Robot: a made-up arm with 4 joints. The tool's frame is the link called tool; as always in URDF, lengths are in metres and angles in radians. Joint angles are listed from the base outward.
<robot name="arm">
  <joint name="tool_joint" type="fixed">
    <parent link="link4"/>
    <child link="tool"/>
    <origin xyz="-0.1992 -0.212 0.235" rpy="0 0 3.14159"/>
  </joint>
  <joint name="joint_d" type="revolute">
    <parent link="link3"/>
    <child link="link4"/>
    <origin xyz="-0.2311 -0.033 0.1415" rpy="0 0 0"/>
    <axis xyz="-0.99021 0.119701 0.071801"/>
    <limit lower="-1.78" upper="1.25"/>
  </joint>
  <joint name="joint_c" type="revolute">
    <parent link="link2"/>
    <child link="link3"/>
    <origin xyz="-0.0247 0.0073 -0.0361" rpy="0 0 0"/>
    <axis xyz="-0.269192 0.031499 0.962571"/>
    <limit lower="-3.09" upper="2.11"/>
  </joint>
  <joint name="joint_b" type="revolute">
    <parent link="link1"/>
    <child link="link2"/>
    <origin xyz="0.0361 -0.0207 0.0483" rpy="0 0 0"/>
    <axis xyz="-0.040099 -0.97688 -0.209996"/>
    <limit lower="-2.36" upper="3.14"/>
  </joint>
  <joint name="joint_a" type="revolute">
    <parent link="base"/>
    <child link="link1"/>
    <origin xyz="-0.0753 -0.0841 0.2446" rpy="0 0 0"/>
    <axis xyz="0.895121 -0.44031 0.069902"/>
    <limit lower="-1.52" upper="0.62"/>
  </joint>
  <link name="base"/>
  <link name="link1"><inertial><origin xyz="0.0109 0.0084 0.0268"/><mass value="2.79"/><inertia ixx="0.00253" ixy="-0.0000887" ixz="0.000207" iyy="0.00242" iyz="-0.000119" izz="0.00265"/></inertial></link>
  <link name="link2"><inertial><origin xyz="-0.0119 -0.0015 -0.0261"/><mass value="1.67"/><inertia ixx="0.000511" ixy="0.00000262" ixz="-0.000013" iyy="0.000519" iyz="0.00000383" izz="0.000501"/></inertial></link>
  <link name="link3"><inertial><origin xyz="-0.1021 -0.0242 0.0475"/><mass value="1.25"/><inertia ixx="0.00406" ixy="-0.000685" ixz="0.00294" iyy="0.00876" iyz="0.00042" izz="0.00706"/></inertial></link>
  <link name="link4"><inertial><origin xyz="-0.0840 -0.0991 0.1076"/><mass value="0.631"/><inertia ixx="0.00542" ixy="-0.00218" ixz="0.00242" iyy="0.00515" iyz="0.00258" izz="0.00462"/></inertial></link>
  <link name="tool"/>
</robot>
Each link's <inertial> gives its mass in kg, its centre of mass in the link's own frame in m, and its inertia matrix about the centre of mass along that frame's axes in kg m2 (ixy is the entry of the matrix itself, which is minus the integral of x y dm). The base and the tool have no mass. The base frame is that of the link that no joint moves.
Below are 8 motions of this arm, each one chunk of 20 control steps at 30 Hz.
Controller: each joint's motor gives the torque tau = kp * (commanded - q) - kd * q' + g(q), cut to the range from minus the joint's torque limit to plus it. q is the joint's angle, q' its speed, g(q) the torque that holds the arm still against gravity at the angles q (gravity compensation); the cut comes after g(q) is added. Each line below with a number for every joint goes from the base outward.
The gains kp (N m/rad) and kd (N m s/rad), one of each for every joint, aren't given. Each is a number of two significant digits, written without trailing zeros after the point. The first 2 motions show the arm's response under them.
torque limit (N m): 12 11 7.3 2.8
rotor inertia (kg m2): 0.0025 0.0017 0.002 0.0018
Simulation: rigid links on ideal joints. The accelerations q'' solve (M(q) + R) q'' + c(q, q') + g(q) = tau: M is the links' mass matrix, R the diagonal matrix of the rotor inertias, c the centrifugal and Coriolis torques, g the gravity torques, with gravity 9.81 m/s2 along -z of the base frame. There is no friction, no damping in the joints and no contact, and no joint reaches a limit. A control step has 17 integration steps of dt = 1/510 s. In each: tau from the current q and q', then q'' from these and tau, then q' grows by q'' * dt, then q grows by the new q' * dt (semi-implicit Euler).
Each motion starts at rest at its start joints. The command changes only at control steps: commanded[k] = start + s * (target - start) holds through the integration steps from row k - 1 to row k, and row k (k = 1, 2, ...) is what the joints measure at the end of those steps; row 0 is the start. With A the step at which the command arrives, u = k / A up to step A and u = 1 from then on. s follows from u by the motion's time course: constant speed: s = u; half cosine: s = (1 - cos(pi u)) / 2; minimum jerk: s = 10 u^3 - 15 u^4 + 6 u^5; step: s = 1 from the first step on.
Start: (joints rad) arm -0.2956 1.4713 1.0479 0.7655
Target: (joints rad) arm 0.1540 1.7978 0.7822 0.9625
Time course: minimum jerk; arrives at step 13
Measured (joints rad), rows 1 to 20:
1: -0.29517 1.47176 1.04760 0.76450
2: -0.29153 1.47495 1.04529 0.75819
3: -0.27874 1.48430 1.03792 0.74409
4: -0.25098 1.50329 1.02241 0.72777
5: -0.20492 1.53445 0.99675 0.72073
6: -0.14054 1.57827 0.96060 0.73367
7: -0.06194 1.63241 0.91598 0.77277
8: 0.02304 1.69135 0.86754 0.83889
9: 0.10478 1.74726 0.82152 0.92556
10: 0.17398 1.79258 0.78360 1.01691
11: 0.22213 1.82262 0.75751 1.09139
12: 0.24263 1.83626 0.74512 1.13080
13: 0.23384 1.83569 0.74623 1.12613
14: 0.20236 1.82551 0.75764 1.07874
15: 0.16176 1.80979 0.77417 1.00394
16: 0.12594 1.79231 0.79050 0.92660
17: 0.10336 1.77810 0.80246 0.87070
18: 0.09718 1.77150 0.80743 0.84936
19: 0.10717 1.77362 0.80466 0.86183
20: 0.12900 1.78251 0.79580 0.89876
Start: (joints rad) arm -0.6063 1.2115 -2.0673 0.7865
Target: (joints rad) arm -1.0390 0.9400 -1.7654 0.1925
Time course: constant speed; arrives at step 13
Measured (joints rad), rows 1 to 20:
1: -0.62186 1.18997 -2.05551 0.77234
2: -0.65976 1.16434 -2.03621 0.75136
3: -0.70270 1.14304 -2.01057 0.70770
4: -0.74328 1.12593 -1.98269 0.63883
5: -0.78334 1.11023 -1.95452 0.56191
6: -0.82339 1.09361 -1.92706 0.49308
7: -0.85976 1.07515 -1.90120 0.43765
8: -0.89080 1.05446 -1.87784 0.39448
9: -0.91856 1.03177 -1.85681 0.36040
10: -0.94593 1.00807 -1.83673 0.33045
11: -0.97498 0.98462 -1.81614 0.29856
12: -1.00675 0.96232 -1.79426 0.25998
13: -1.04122 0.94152 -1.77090 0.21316
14: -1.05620 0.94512 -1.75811 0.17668
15: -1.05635 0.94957 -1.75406 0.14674
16: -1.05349 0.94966 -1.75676 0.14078
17: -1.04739 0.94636 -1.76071 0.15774
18: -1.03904 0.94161 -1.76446 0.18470
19: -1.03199 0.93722 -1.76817 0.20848
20: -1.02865 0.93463 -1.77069 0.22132
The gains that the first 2 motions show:
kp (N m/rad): 52 120 84 13
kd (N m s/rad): 0.53 2.5 1.5 0.25
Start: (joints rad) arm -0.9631 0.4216 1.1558 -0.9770
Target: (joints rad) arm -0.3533 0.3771 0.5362 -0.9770
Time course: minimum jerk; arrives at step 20
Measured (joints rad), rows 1 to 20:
1: -0.96297 0.42141 1.15549 -0.97668
2: -0.96190 0.42029 1.15321 -0.97441
3: -0.95791 0.41798 1.14643 -0.96816
4: -0.94810 0.41479 1.13244 -0.95734
5: -0.92919 0.41118 1.10915 -0.94376
6: -0.89840 0.40752 1.07549 -0.93095
7: -0.85417 0.40411 1.03155 -0.92272
8: -0.79684 0.40124 0.97857 -0.92186
9: -0.72885 0.39917 0.91876 -0.92964
10: -0.65450 0.39806 0.85504 -0.94569
11: -0.57919 0.39782 0.79064 -0.96792
12: -0.50849 0.39814 0.72871 -0.99270
13: -0.44712 0.39851 0.67207 -1.01552
14: -0.39831 0.39834 0.62308 -1.03216
15: -0.36346 0.39714 0.58363 -1.03994
16: -0.34227 0.39475 0.55495 -1.03837
17: -0.33315 0.39134 0.53722 -1.02904
18: -0.33369 0.38735 0.52939 -1.01481
19: -0.34092 0.38324 0.52919 -0.99873
20: -0.35140 0.37925 0.53342 -0.98291

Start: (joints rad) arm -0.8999 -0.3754 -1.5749 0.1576
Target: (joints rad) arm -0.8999 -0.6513 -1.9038 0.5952
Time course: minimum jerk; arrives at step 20
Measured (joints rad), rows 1 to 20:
1: -0.89979 -0.37555 -1.57514 0.15745
2: -0.89906 -0.37663 -1.57678 0.15684
3: -0.89740 -0.37982 -1.58119 0.15729
4: -0.89494 -0.38630 -1.58954 0.16215
5: -0.89223 -0.39703 -1.60269 0.17506
6: -0.88998 -0.41245 -1.62109 0.19834
7: -0.88883 -0.43238 -1.64460 0.23220
8: -0.88918 -0.45604 -1.67251 0.27478
9: -0.89113 -0.48223 -1.70361 0.32285
10: -0.89449 -0.50962 -1.73641 0.37286
11: -0.89880 -0.53693 -1.76929 0.42172
12: -0.90339 -0.56303 -1.80078 0.46724
13: -0.90754 -0.58698 -1.82955 0.50811
14: -0.91063 -0.60799 -1.85458 0.54351
15: -0.91230 -0.62544 -1.87508 0.57272
16: -0.91254 -0.63886 -1.89057 0.59496
17: -0.91161 -0.64804 -1.90091 0.60953
18: -0.90984 -0.65313 -1.90642 0.61611
19: -0.90749 -0.65471 -1.90787 0.61522
20: -0.90461 -0.65389 -1.90668 0.60842

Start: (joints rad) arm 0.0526 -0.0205 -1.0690 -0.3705
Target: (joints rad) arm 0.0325 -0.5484 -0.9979 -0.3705
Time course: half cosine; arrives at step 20
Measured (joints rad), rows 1 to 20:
1: 0.05223 -0.02245 -1.06870 -0.37345
2: 0.05152 -0.02923 -1.06779 -0.38104
3: 0.05090 -0.04214 -1.06604 -0.38944
4: 0.05048 -0.06171 -1.06321 -0.39452
5: 0.05018 -0.08787 -1.05932 -0.39442
6: 0.04980 -0.11990 -1.05460 -0.38965
7: 0.04909 -0.15655 -1.04935 -0.38231
8: 0.04792 -0.19634 -1.04385 -0.37486
9: 0.04627 -0.23788 -1.03831 -0.36915
10: 0.04429 -0.27999 -1.03283 -0.36582
11: 0.04221 -0.32175 -1.02745 -0.36442
12: 0.04023 -0.36239 -1.02218 -0.36387
13: 0.03850 -0.40120 -1.01705 -0.36311
14: 0.03702 -0.43739 -1.01217 -0.36148
15: 0.03569 -0.47011 -1.00770 -0.35894
16: 0.03440 -0.49845 -1.00387 -0.35593
17: 0.03306 -0.52158 -1.00086 -0.35306
18: 0.03169 -0.53880 -0.99881 -0.35088
19: 0.03043 -0.54962 -0.99776 -0.34964
20: 0.02949 -0.55378 -0.99764 -0.34934

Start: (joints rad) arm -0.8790 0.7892 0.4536 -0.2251
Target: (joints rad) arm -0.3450 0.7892 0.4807 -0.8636
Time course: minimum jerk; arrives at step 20
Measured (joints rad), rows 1 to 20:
1: -0.87871 0.78909 0.45369 -0.22511
2: -0.87665 0.78843 0.45424 -0.22564
3: -0.87074 0.78699 0.45563 -0.22910
4: -0.85865 0.78496 0.45795 -0.23939
5: -0.83830 0.78283 0.46103 -0.26026
6: -0.80836 0.78120 0.46450 -0.29400
7: -0.76868 0.78056 0.46786 -0.34081
8: -0.72045 0.78113 0.47065 -0.39888
9: -0.66593 0.78289 0.47248 -0.46497
10: -0.60809 0.78554 0.47321 -0.53518
11: -0.55015 0.78865 0.47294 -0.60568
12: -0.49516 0.79174 0.47205 -0.67314
13: -0.44579 0.79438 0.47101 -0.73477
14: -0.40404 0.79632 0.47027 -0.78820
15: -0.37122 0.79745 0.47007 -0.83145
16: -0.34792 0.79780 0.47042 -0.86314
17: -0.33399 0.79746 0.47128 -0.88274
18: -0.32860 0.79652 0.47260 -0.89085
19: -0.33021 0.79501 0.47437 -0.88914
20: -0.33643 0.79292 0.47671 -0.88028

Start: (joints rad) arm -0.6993 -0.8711 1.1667 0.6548
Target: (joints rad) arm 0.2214 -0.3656 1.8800 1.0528
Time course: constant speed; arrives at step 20
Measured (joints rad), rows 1 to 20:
1: -0.68804 -0.85533 1.20078 0.66895
2: -0.65108 -0.83516 1.24121 0.69263
3: -0.59024 -0.80907 1.27614 0.71028
4: -0.51535 -0.77943 1.30768 0.72997
5: -0.44105 -0.74891 1.33881 0.75661
6: -0.37927 -0.71937 1.37102 0.78768
7: -0.33418 -0.69195 1.40521 0.81782
8: -0.30212 -0.66696 1.44158 0.84170
9: -0.27475 -0.64401 1.47974 0.85644
10: -0.24344 -0.62235 1.51892 0.86323
11: -0.20307 -0.60091 1.55792 0.86702
12: -0.15372 -0.57840 1.59544 0.87454
13: -0.09955 -0.55380 1.63081 0.89129
14: -0.04564 -0.52681 1.66432 0.91869
15: 0.00498 -0.49816 1.69702 0.95307
16: 0.05230 -0.46937 1.73010 0.98747
17: 0.09810 -0.44197 1.76443 1.01558
18: 0.14378 -0.41672 1.80027 1.03506
19: 0.18931 -0.39324 1.83722 1.04808
20: 0.23371 -0.37029 1.87451 1.05911

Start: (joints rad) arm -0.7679 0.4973 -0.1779 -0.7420
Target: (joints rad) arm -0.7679 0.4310 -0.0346 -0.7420
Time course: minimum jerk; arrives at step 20
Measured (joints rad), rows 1 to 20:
1: -0.76786 0.49726 -0.17783 -0.74203
2: -0.76761 0.49701 -0.17731 -0.74229
3: -0.76708 0.49630 -0.17555 -0.74309
4: -0.76633 0.49485 -0.17178 -0.74453
5: -0.76559 0.49246 -0.16561 -0.74627
6: -0.76508 0.48897 -0.15709 -0.74770
7: -0.76500 0.48437 -0.14651 -0.74826
8: -0.76540 0.47877 -0.13432 -0.74768
9: -0.76622 0.47239 -0.12095 -0.74609
10: -0.76730 0.46555 -0.10692 -0.74388
11: -0.76843 0.45862 -0.09281 -0.74151
12: -0.76943 0.45195 -0.07925 -0.73941
13: -0.77018 0.44587 -0.06681 -0.73784
14: -0.77061 0.44063 -0.05600 -0.73693
15: -0.77074 0.43640 -0.04716 -0.73664
16: -0.77061 0.43326 -0.04050 -0.73686
17: -0.77032 0.43121 -0.03607 -0.73740
18: -0.76992 0.43014 -0.03373 -0.73812
19: -0.76944 0.42990 -0.03313 -0.73896
20: -0.76884 0.43021 -0.03366 -0.73994

